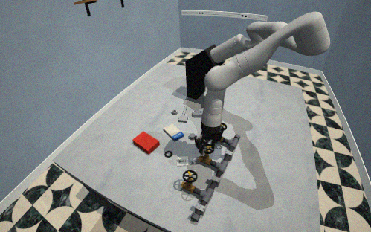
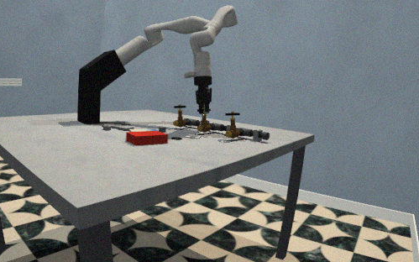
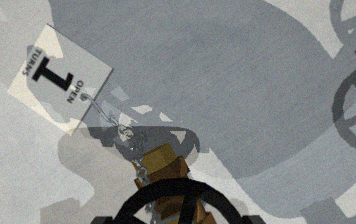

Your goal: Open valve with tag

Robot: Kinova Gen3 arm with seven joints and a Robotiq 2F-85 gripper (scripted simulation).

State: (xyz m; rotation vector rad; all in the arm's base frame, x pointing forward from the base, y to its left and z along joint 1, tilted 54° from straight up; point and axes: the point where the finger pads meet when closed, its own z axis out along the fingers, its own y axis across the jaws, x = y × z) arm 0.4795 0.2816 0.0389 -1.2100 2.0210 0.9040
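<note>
The white tag is 5 cm ahead of my hand, 9 cm to the right of it and 10 cm below it. From my hand the other things lie so: red box (6 cm ahead, 32 cm to the right, 8 cm below); small grey cylinder (10 cm behind, 14 cm to the right, 9 cm below); white-and-blue box (8 cm behind, 24 cm to the right, 9 cm below).
</note>
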